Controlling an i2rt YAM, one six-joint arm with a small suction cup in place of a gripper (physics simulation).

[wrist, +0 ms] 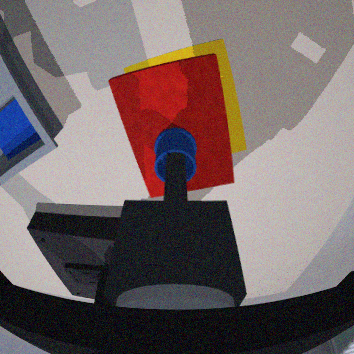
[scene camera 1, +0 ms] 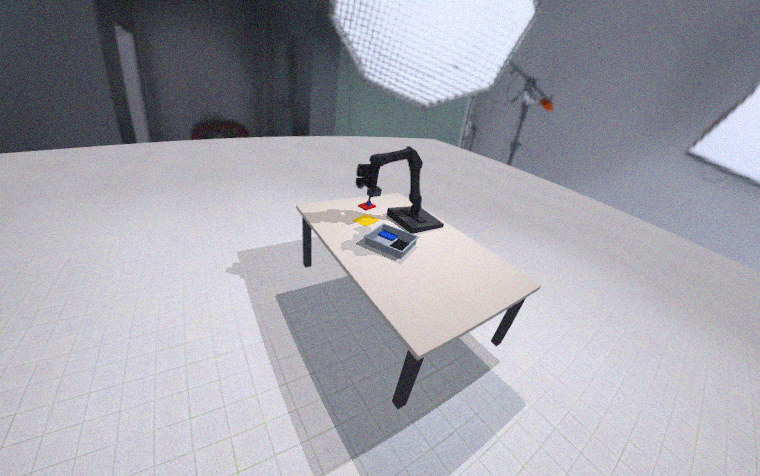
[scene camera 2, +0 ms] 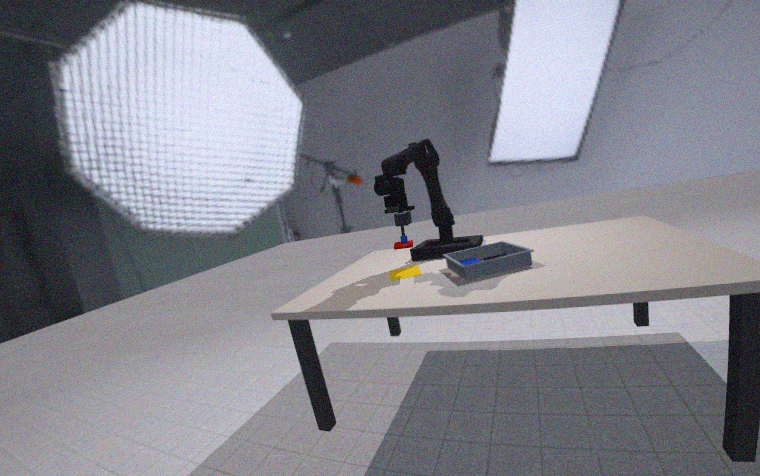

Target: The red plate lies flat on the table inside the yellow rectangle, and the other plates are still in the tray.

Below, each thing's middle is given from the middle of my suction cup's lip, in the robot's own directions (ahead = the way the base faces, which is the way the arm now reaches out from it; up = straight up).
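With the yellow rectangle [wrist: 236, 135] as reference, my suction cup is 13 cm above it, 2 cm past it and 2 cm to the left of it. The red plate [wrist: 186, 93] is 1 cm ahead of my suction cup and 1 cm below it; going by their middles, it is the nearest to my suction cup of the things named here. And the grey tray [scene camera 1: 372, 239], that one is 28 cm to the left of my suction cup, 11 cm below it and 4 cm ahead of it.
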